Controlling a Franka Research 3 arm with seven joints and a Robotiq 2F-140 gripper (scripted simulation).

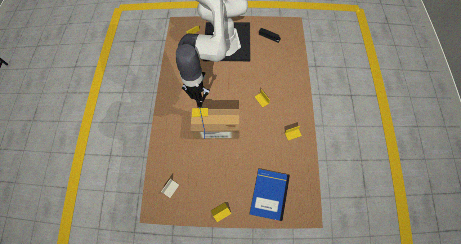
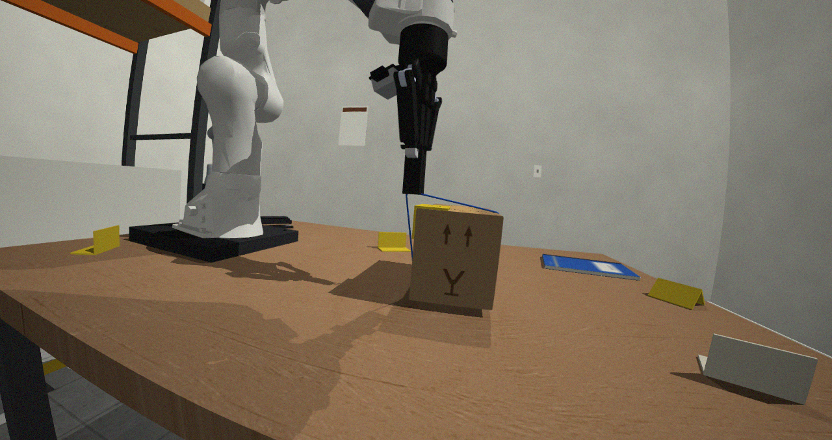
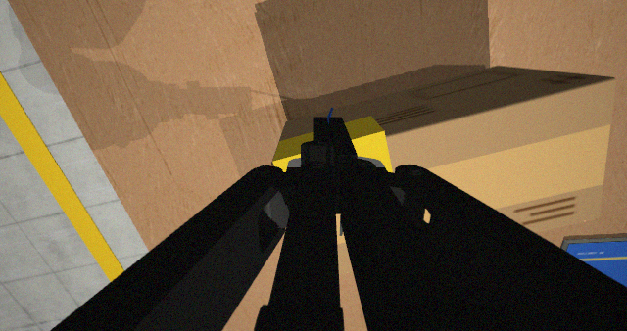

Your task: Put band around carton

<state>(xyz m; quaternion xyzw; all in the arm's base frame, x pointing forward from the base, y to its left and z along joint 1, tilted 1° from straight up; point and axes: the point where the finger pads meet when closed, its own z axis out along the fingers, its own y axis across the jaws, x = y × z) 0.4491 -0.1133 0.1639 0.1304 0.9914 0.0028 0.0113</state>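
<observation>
Right now the yellow corner guard is 6 cm below my hand and 2 cm ahead of it. From my hand the other things lie so: white guard: 39 cm ahead, 18 cm below, 16 cm to the right.
</observation>
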